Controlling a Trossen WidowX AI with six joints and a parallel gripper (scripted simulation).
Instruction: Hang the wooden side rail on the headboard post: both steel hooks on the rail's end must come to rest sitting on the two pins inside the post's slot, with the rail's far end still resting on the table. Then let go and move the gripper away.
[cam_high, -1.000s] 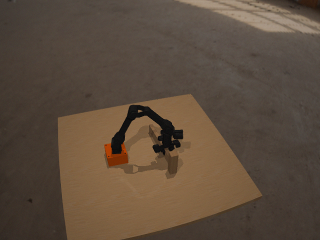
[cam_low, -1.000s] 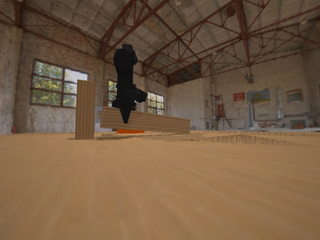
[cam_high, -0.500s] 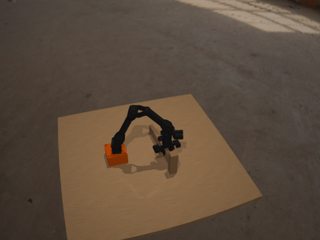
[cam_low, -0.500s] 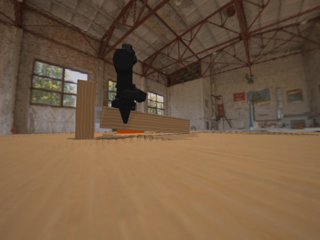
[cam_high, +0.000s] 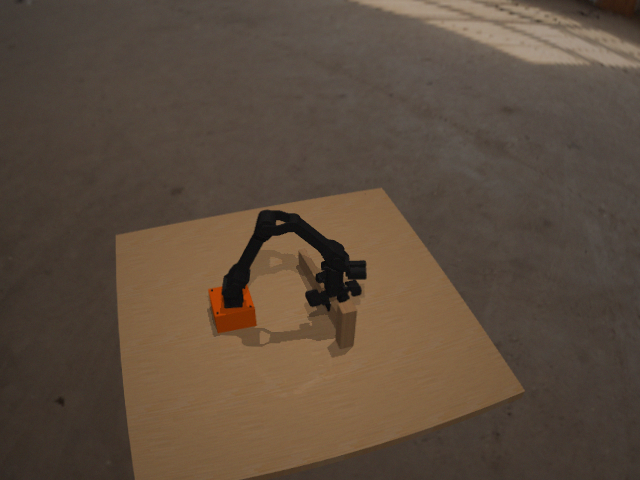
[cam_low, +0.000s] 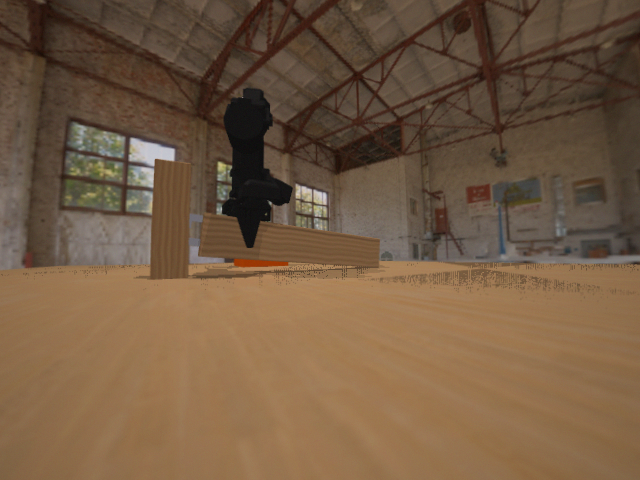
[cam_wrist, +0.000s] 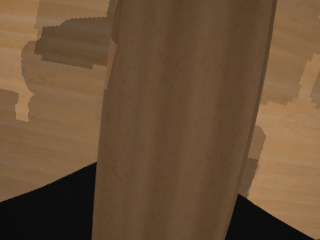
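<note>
Right now the headboard post is 12 cm to the right of my gripper tip, 4 cm above it and 2 cm ahead of it.
</note>
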